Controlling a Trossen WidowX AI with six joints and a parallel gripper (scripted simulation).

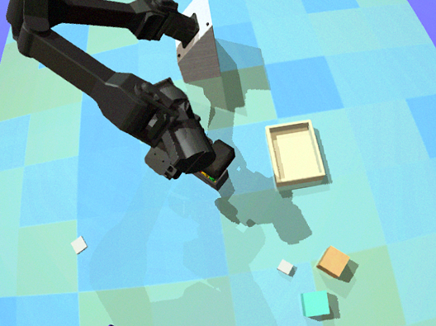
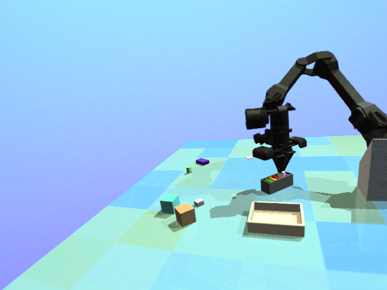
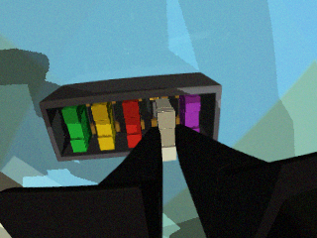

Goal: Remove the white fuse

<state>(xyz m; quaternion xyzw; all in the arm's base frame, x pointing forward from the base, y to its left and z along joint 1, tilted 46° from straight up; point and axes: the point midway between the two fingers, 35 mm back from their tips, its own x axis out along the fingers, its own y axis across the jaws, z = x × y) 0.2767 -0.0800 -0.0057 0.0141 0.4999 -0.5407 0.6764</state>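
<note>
My gripper tip is 30 mm short of the tray, 210 mm to the right of it and 50 mm above it. The rest, counted from my gripper tip: white fuse (10 mm below).
</note>
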